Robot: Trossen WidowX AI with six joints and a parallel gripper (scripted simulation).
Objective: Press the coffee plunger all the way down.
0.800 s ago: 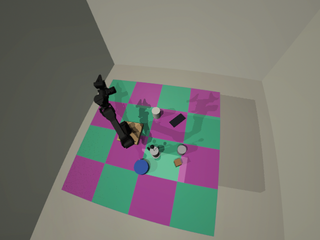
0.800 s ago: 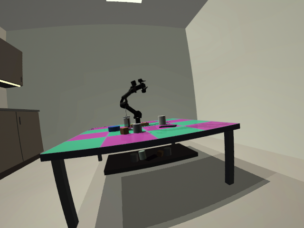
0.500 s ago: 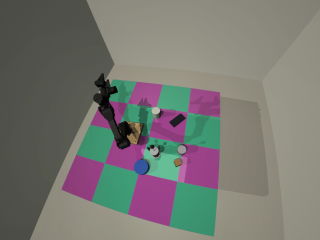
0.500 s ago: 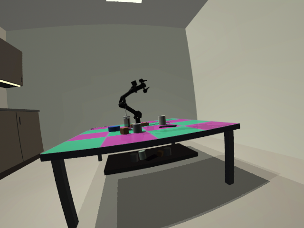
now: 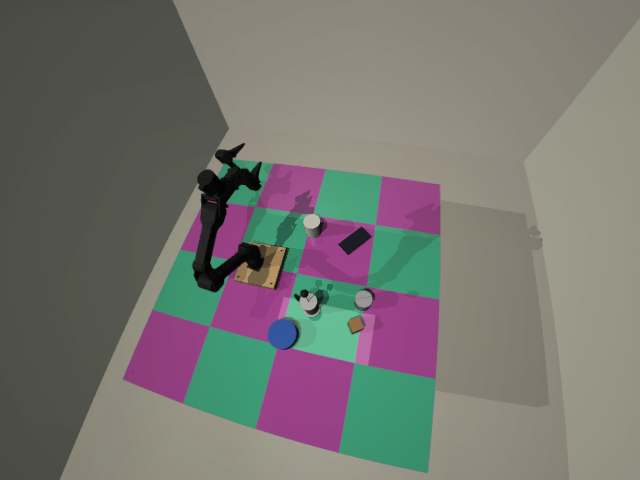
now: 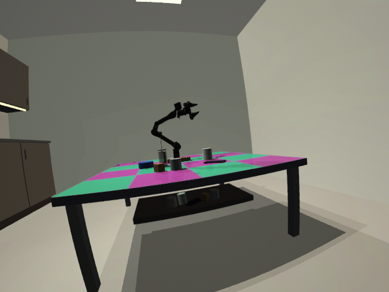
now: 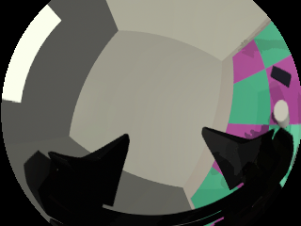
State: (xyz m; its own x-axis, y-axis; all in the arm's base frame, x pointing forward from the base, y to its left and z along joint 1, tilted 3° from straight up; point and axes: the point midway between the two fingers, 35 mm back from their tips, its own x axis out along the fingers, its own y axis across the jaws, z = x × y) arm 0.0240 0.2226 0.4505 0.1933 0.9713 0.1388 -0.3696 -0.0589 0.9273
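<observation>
The coffee press is 360 mm below my gripper tip, 350 mm to the right of it and 300 mm ahead of it. Round my gripper tip: white-topped cylinder 440 mm below, 180 mm ahead, 10 mm to the left; then blue disc 500 mm to the right, 460 mm below, 250 mm ahead.
</observation>
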